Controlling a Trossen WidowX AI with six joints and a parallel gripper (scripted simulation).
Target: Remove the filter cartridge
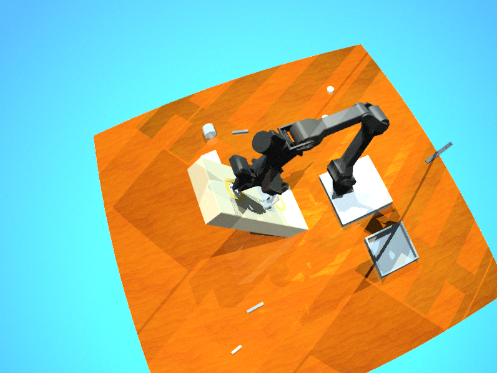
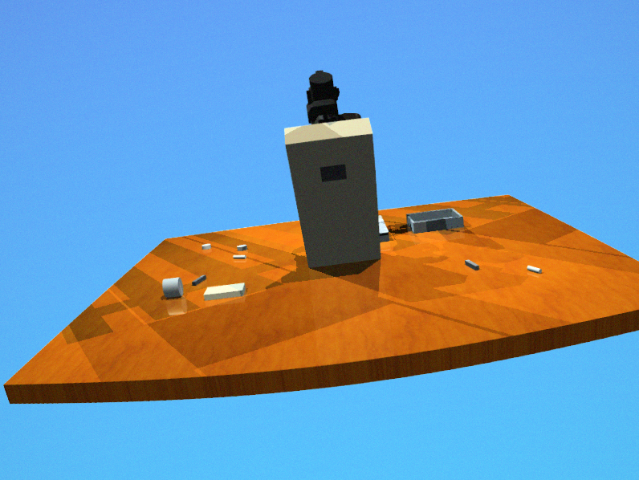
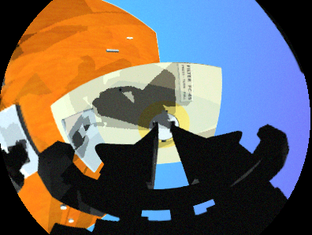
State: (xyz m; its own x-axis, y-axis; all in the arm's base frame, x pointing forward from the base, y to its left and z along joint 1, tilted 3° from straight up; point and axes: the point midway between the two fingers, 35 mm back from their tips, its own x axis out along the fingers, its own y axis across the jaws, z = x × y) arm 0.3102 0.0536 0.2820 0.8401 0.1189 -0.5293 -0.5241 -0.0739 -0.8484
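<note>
My gripper tip is 1 cm short of the round filter cartridge and 1 cm above it. From my gripper tip the other things lie so: grey tray (46 cm behind, 26 cm below, 21 cm to the left); cream block (27 cm to the right, 27 cm below, 8 cm ahead); cream service panel (8 cm below, 3 cm behind).
</note>
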